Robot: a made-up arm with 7 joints.
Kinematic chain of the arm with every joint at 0, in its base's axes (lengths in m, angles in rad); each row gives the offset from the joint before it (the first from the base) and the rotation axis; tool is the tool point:
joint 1: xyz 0 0 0.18 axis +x
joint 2: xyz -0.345 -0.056 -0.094 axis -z
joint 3: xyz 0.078 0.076 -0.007 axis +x
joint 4: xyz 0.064 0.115 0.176 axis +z
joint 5: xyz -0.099 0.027 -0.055 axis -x
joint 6: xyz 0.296 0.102 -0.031 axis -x
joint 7: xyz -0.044 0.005 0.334 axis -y
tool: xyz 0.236 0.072 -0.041
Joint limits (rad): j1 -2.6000..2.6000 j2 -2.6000..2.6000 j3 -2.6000..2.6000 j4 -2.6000..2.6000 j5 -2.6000..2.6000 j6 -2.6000..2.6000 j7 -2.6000..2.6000
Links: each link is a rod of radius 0.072 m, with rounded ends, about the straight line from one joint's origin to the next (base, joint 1, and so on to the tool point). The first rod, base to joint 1, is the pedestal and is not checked.
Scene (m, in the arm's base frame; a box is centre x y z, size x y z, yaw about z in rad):
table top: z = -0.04
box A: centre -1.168 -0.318 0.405 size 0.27 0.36 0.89 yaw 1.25
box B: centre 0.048 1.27 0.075 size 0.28 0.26 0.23 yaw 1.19
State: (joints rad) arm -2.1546 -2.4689 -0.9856 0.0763 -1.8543 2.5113 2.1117
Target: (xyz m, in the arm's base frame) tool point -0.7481 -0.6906 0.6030
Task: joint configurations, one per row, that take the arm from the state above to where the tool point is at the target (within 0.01 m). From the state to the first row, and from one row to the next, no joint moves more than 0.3 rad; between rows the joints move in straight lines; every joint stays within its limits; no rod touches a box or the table.
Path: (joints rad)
1: -2.1747 -2.4616 -1.0971 0.2322 -1.6298 2.5409 2.2568
2: -2.1948 -2.4544 -1.2086 0.3882 -1.4053 2.5704 2.4019
3: -2.2149 -2.4471 -1.3201 0.5441 -1.1808 2.6000 2.5470
4: -1.9719 -2.3560 -1.3838 0.3296 -1.2764 2.6000 2.5247
5: -1.7289 -2.2648 -1.4474 0.1150 -1.3719 2.6000 2.5024

